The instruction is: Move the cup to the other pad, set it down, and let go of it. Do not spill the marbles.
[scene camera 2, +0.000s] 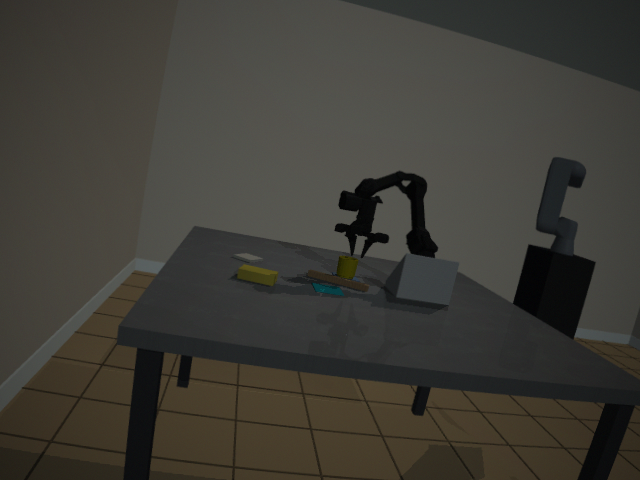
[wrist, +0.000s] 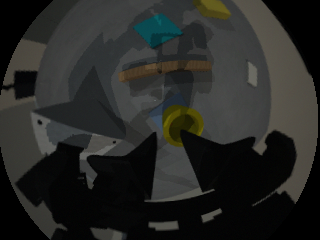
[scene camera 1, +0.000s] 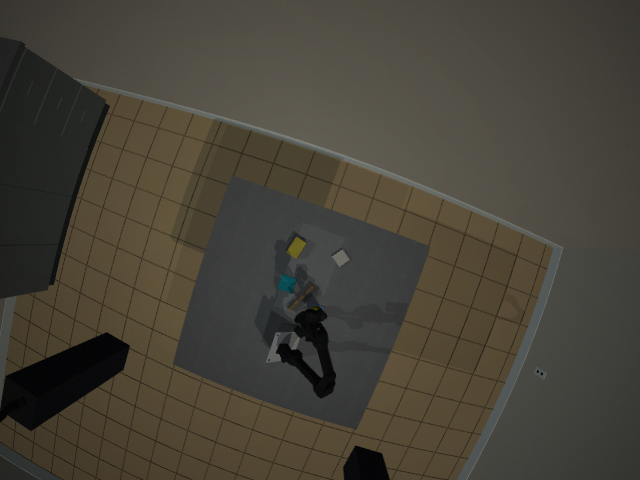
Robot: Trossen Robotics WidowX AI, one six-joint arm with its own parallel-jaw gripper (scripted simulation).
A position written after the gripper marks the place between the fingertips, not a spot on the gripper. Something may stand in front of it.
Note:
In view: the gripper (scene camera 2: 356, 256), a teal pad (wrist: 158, 29) and a brown wooden bar (wrist: 152, 69).
The gripper also shows in the wrist view (wrist: 168, 133).

